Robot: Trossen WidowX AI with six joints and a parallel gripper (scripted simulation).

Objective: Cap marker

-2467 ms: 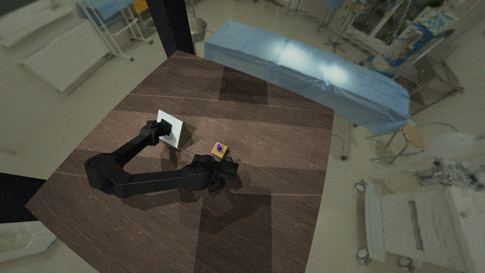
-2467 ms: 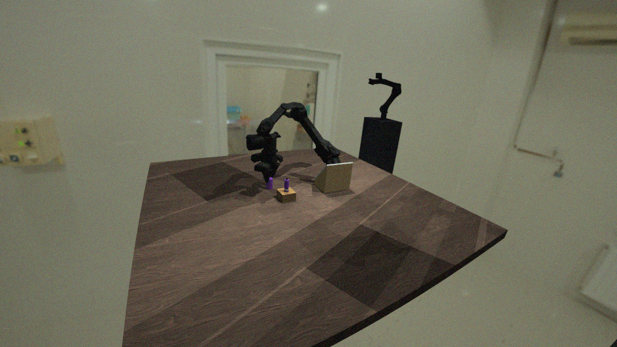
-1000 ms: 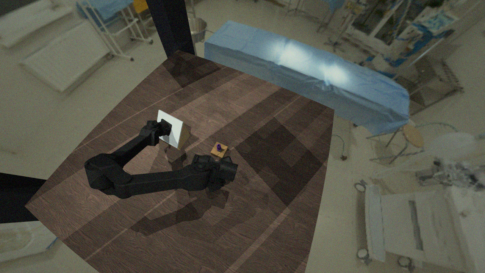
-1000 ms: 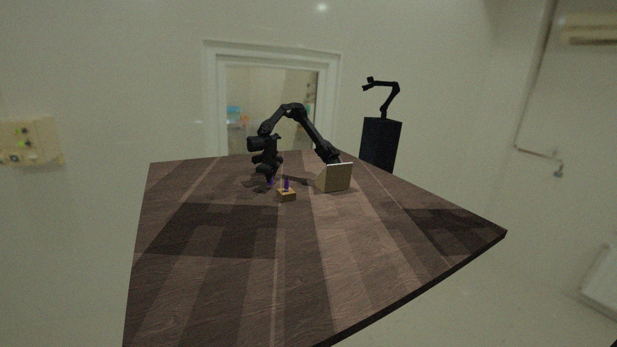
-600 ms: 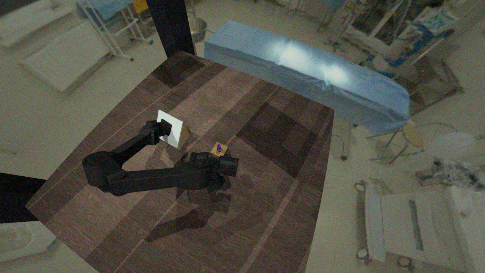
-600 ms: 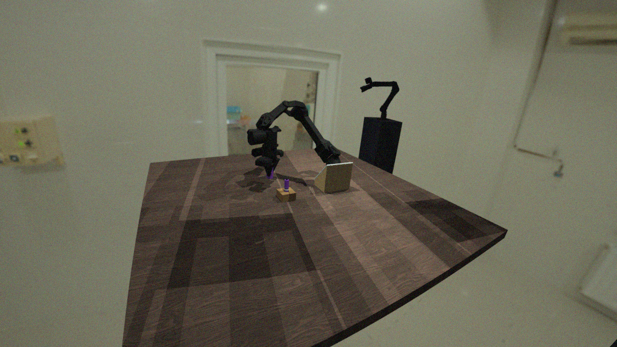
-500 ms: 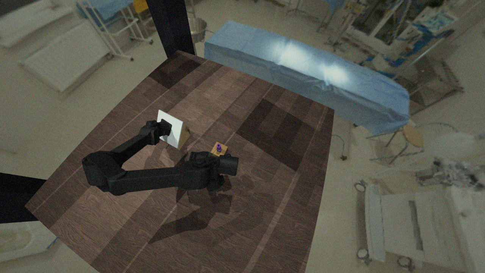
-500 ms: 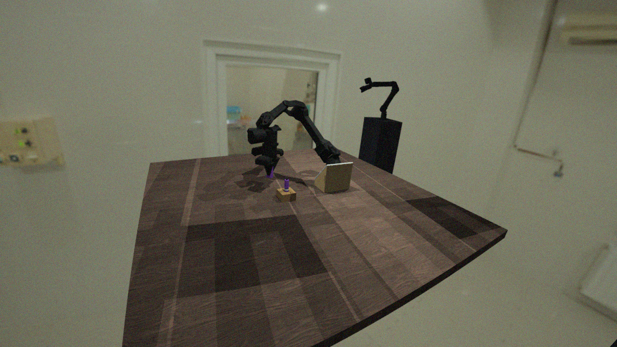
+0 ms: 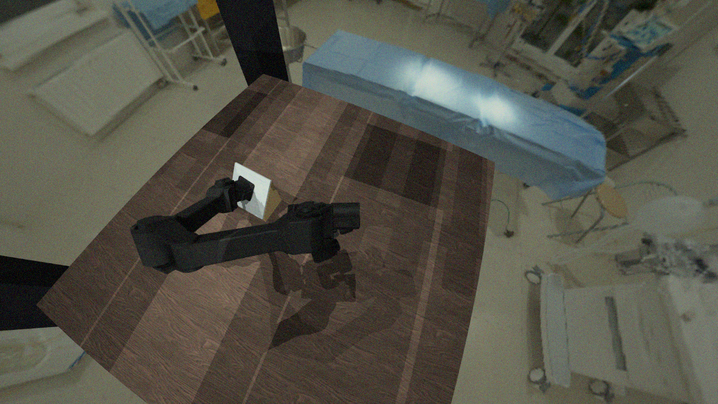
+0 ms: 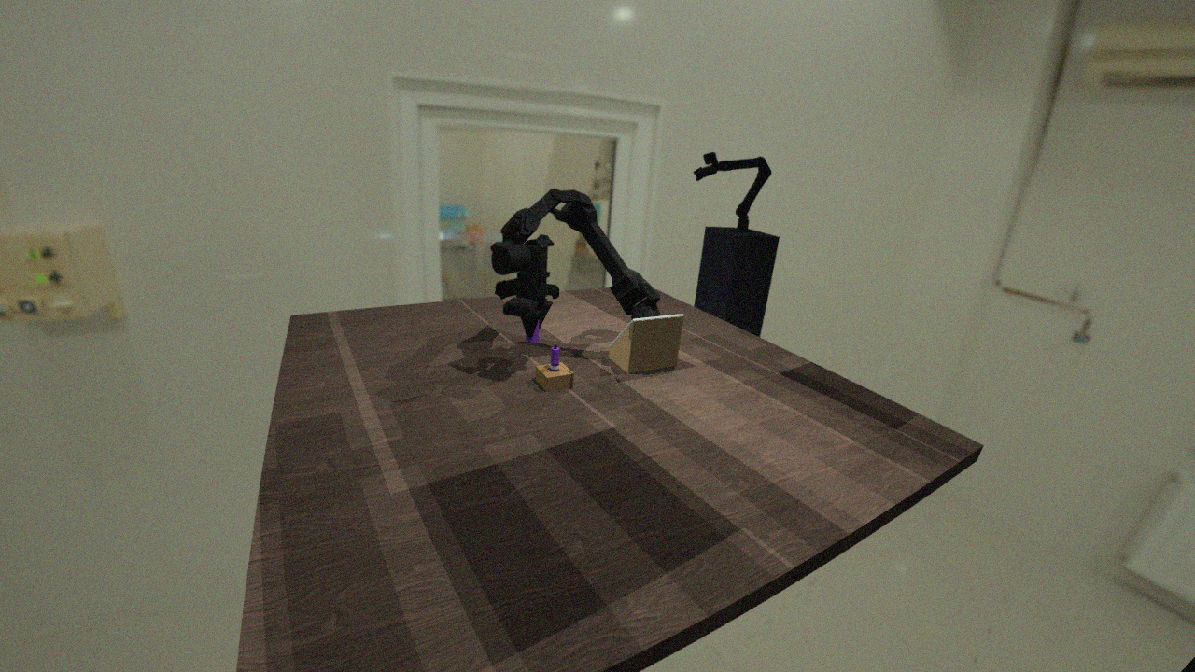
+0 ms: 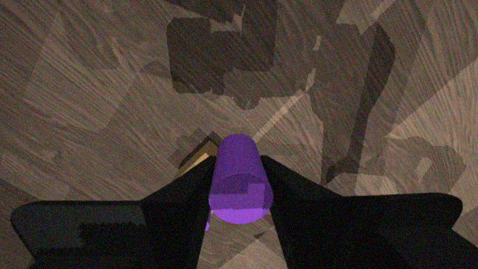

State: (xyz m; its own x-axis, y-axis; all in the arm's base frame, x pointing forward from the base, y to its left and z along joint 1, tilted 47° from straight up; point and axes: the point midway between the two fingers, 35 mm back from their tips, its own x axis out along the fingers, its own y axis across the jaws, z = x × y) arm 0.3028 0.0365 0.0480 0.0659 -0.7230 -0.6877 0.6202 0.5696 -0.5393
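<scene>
Right now my gripper tip is 80 mm above the holder block, 70 mm to the right of it and 30 mm past it. Round my gripper tip: purple cap (10 mm above).
</scene>
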